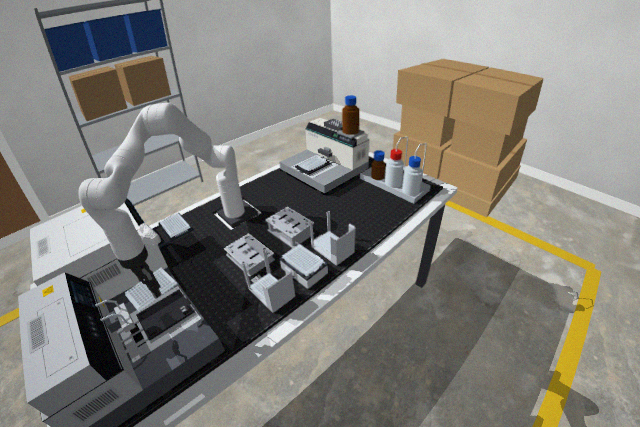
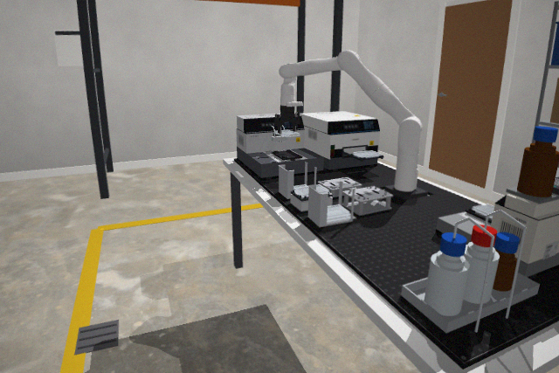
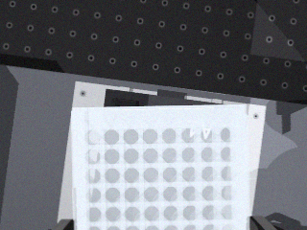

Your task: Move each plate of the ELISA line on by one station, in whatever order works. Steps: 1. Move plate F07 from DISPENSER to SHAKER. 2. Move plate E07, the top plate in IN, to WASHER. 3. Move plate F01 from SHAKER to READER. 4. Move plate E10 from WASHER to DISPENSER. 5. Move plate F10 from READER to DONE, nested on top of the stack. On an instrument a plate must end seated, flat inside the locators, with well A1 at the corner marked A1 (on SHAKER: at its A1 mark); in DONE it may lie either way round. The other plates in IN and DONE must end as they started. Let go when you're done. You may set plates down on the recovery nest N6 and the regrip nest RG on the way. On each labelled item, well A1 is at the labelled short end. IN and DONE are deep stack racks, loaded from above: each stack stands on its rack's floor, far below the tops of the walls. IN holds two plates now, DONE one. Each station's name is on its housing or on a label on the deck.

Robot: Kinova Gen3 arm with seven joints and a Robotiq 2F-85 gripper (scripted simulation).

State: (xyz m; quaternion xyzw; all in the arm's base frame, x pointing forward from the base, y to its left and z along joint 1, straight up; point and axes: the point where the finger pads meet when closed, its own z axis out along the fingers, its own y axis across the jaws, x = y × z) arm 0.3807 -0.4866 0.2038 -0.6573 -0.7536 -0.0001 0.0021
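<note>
My hand is 130 mm above the washer stage. The rest, counted from my hand: dispenser deck (350 mm behind, 970 mm to the left, 190 mm below); brown bottle (240 mm behind, 1130 mm to the left, 70 mm above); dispenser stage (350 mm behind, 960 mm to the left, 150 mm below).
</note>
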